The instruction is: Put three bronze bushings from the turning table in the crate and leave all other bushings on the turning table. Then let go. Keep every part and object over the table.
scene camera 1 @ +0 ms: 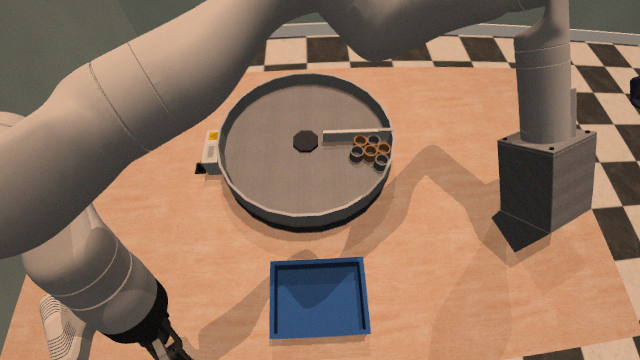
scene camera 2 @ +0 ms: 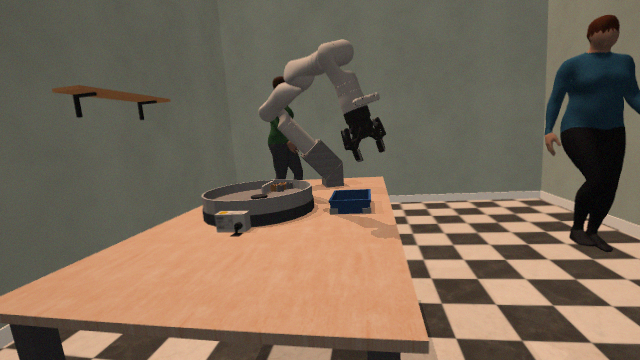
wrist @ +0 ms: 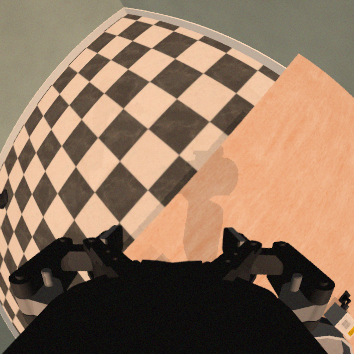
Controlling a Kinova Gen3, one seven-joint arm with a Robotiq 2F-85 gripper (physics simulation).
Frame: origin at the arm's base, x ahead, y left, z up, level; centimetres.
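Seen in the pictures: gripper, fingertip midpoint: (scene camera 1: 176, 343) (scene camera 2: 371, 156) (wrist: 172, 238); arm's base at its link origin: (scene camera 1: 545, 136) (scene camera 2: 309, 148).
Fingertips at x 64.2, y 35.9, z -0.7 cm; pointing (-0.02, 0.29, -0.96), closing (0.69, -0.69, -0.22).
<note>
Pixels of each thing's middle, then the offset from my fingertips to it. "*": a spot on its surface instead.
- blue crate at the middle of its body: (scene camera 1: 318, 298) (scene camera 2: 351, 200) dx -19.4, dy -9.3, dz -18.2 cm
- pale straight bar at a spot on its surface: (scene camera 1: 350, 135) * dx -26.6, dy -45.5, dz -12.9 cm
- dark hub at the middle of its body: (scene camera 1: 305, 141) dx -15.9, dy -45.3, dz -15.0 cm
- control box at a spot on its surface: (scene camera 1: 211, 150) * dx +7.3, dy -42.7, dz -14.9 cm
The turning table (scene camera 1: 306, 220) (scene camera 2: 260, 212) is a round grey dish. Three bronze bushings, one by the bar (scene camera 1: 360, 141), one lower (scene camera 1: 370, 153) and one by the outer wall (scene camera 1: 383, 148), stand in a tight cluster at its right. Three grey bushings, at the bar (scene camera 1: 374, 140), at the left (scene camera 1: 356, 154) and at the front (scene camera 1: 381, 162), stand among them, very close together or touching. The blue crate (scene camera 1: 273, 305) (scene camera 2: 351, 204) holds no bushing in scene camera 1. My gripper (scene camera 2: 370, 154) (wrist: 172, 238) is open and empty, high above the table, away from the bushings; its fingertips are cut off in scene camera 1.
A pale straight bar (scene camera 1: 350, 135) reaches from near the dark hub (scene camera 1: 305, 141) to the dish wall. A control box (scene camera 1: 211, 150) (scene camera 2: 233, 221) sits beside the dish. The arm's grey base (scene camera 1: 547, 185) stands at the right. The table edge (wrist: 250, 112) shows below my gripper. Two people stand beyond the table.
</note>
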